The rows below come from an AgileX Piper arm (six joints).
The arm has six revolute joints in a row. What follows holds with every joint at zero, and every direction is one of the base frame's. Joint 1 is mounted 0.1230 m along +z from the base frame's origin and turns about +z. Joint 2 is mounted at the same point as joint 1 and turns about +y. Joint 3 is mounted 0.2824 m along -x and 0.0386 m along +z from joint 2 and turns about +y. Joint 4 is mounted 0.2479 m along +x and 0.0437 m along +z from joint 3 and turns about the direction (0.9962, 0, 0.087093). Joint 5 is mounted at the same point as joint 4 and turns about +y. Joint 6 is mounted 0.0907 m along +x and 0.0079 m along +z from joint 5 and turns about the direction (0.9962, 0, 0.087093). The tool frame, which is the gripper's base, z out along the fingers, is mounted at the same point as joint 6; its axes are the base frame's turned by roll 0.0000, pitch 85.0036 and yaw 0.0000 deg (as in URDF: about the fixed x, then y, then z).
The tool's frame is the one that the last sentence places.
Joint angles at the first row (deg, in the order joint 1, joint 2, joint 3, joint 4, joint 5, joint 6):
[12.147 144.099 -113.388 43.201 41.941 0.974]
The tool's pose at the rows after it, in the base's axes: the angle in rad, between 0 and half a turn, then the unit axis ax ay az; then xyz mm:
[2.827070 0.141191 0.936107 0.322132 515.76 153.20 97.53]
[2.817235 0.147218 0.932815 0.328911 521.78 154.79 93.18]
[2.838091 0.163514 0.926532 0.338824 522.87 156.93 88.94]
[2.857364 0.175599 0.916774 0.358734 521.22 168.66 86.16]
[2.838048 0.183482 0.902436 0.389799 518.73 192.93 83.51]
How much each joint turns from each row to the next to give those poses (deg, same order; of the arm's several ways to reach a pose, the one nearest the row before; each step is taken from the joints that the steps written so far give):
[0.000 1.662 -2.811 0.170 -0.687 1.034]
[0.000 1.833 -2.517 0.632 -0.231 0.456]
[0.058 0.975 -0.862 1.317 0.402 1.376]
[1.030 0.687 -0.284 3.210 -0.345 0.285]
[2.464 0.801 0.058 6.131 -3.437 -2.293]

